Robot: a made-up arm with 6 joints.
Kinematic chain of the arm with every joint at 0, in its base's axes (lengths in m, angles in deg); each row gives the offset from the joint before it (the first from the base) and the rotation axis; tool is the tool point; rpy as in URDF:
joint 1: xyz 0 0 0.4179 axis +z
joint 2: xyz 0 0 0 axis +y
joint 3: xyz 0.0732 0 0.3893 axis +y
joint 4: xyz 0.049 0 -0.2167 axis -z
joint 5: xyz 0 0 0 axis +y
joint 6: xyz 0.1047 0 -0.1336 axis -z
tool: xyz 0 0 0 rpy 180 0 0
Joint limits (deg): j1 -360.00..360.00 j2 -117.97..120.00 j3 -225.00..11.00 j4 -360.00..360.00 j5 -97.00..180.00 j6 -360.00..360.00
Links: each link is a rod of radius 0.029 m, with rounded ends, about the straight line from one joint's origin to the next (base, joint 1, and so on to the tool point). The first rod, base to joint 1, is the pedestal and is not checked.
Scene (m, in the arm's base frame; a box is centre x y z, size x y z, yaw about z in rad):
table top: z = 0
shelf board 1: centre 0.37 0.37 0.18 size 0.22 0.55 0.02 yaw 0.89
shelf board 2: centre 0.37 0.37 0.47 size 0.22 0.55 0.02 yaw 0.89
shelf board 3: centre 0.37 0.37 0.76 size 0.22 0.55 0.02 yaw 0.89
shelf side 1: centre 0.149 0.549 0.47 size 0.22 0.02 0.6 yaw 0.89
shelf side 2: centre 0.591 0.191 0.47 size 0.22 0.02 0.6 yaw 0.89
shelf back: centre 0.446 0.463 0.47 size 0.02 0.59 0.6 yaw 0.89
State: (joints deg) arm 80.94 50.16 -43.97 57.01 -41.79 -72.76
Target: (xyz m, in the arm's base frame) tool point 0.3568 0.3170 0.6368
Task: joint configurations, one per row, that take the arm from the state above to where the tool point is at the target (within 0.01 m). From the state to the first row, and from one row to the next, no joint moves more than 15 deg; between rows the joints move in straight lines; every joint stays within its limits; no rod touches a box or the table.
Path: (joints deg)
1: 67.77 44.28 -36.12 54.91 -37.69 -69.48
2: 54.61 38.40 -28.26 52.82 -33.60 -66.20
3: 41.44 32.52 -20.41 50.72 -29.50 -62.92
4: 28.28 26.64 -12.56 48.62 -25.40 -59.64
5: 15.11 20.76 -4.71 46.53 -21.31 -56.36
6: 1.95 14.88 3.15 44.43 -17.21 -53.08
7: -11.22 9.00 11.00 42.33 -13.11 -49.80
8: 2.86 11.81 -2.32 45.48 -20.64 -54.39
9: 16.94 14.61 -15.64 48.63 -28.16 -58.98
10: 31.02 17.41 -28.96 51.78 -35.69 -63.58
11: 45.10 20.21 -42.28 54.93 -43.21 -68.17
12: 59.19 23.01 -55.60 58.08 -50.74 -72.76

